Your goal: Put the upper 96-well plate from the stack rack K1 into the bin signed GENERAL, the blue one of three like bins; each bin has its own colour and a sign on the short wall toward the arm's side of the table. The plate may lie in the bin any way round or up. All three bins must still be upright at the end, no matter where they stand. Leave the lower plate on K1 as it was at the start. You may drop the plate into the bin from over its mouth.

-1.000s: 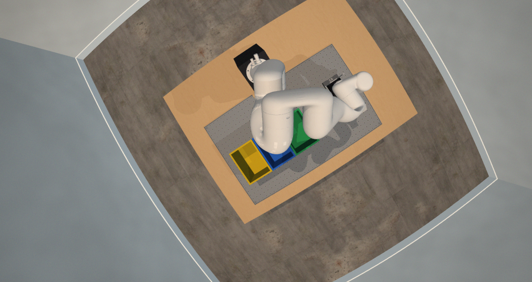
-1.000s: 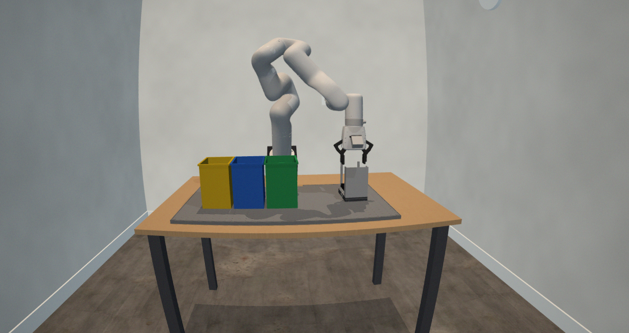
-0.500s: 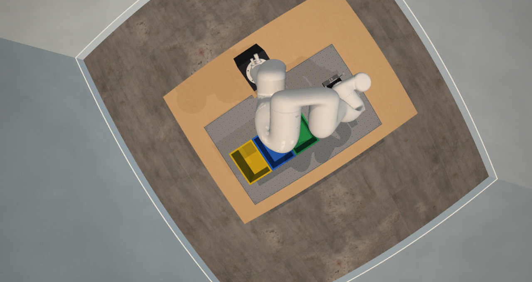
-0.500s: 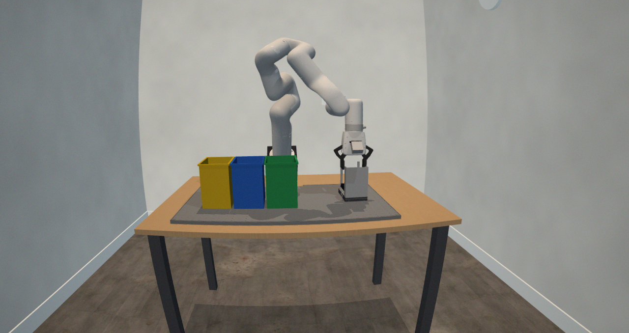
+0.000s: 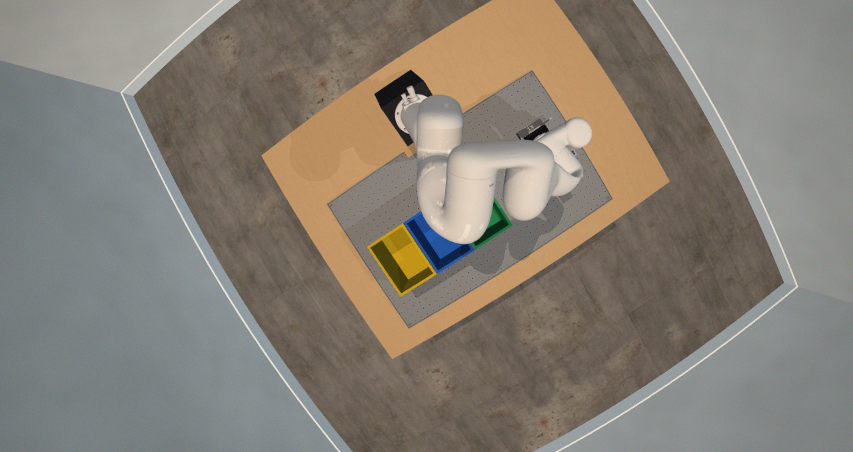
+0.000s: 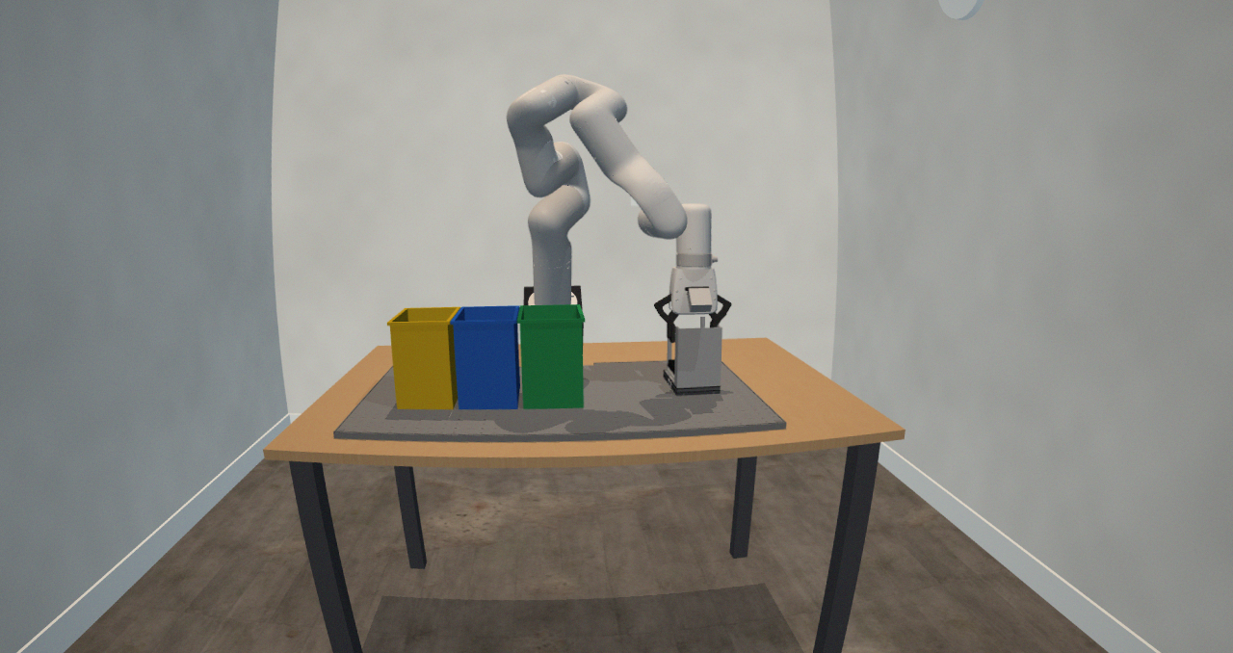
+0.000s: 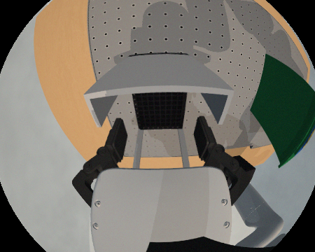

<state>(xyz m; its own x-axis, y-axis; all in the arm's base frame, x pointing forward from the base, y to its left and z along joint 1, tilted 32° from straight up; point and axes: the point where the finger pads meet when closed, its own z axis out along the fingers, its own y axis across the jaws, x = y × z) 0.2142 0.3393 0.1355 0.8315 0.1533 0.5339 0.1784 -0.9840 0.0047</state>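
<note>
Now: hand 70 mm above the black 96-well plate. Round my hand: white plate: 80 mm below; then green bin: 290 mm to the right, 100 mm ahead, 20 mm below; then blue bin: 420 mm to the right, 130 mm ahead, 20 mm below.
</note>
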